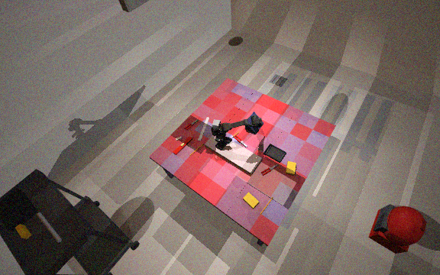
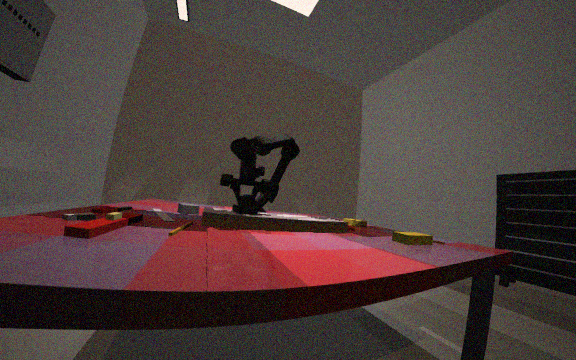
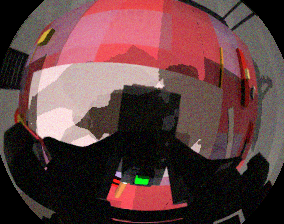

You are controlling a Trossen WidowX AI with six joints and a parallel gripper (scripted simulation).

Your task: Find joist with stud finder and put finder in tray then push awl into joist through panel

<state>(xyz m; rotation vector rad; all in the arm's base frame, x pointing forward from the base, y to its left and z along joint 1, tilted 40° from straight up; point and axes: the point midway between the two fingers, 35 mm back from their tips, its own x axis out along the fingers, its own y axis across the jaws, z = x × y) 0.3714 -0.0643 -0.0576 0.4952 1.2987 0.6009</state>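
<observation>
Now: the black tray 270 mm behind my gripper tip, 420 mm to the left of it and 50 mm below it. The rest, counted from my gripper tip: stud finder: 20 mm behind, 20 mm above; white ruler: 40 mm behind, 290 mm to the right, 60 mm below; grey block: 160 mm behind, 230 mm to the right, 50 mm below.
</observation>
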